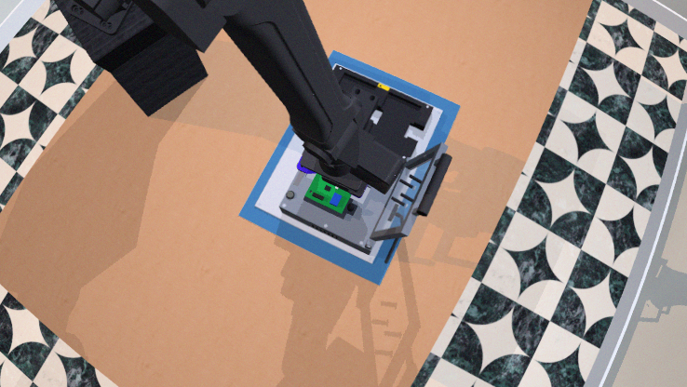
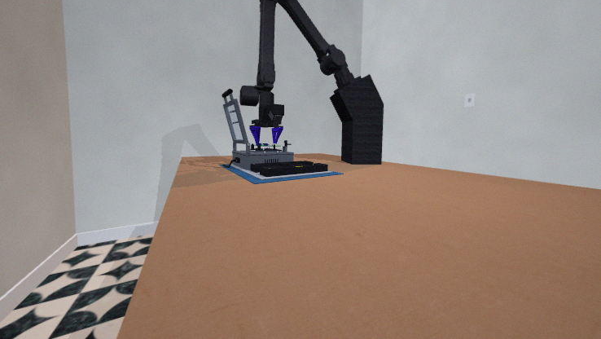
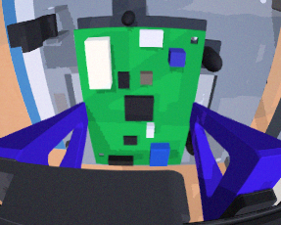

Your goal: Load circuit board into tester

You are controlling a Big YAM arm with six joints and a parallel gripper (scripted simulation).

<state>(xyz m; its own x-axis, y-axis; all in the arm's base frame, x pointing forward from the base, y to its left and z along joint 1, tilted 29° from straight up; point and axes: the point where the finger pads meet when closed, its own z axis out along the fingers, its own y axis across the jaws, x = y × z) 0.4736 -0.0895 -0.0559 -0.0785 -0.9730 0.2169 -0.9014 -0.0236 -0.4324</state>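
Now: the green circuit board right at my hand. From my hand the other things lie so: black plate: 10 mm ahead, 10 mm to the left, 20 mm below; then tester: 40 mm ahead, 40 mm to the left, 20 mm above; then dark latch hook: 50 mm behind, 60 mm to the left.
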